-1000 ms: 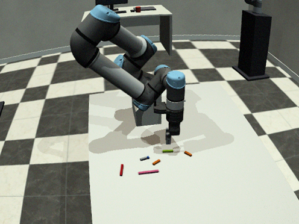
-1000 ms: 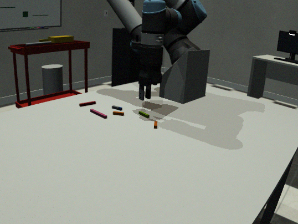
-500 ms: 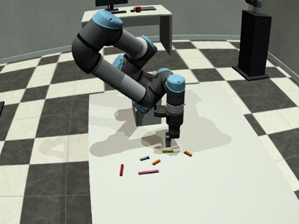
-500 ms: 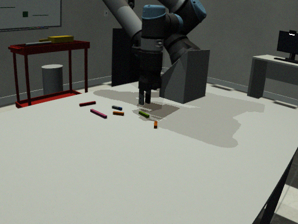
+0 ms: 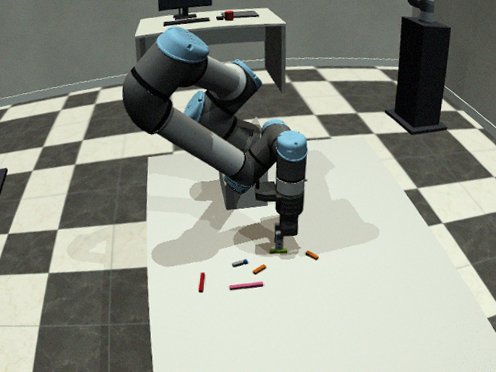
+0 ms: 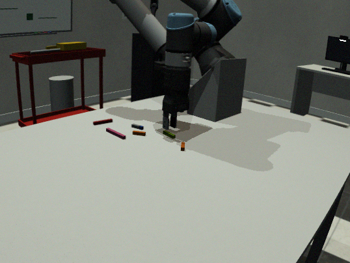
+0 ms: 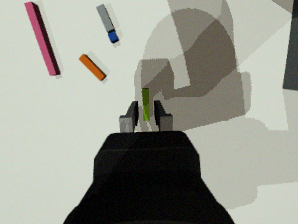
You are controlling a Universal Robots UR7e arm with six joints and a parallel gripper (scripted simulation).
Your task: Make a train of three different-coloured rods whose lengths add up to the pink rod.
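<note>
Right now the lime rod is 40 mm below my hand. From my hand the other things lie so: grey rod: 20 mm ahead, 120 mm to the right, 40 mm below; pink rod: 110 mm ahead, 130 mm to the right, 40 mm below; blue rod: 10 mm ahead, 100 mm to the right, 40 mm below.
</note>
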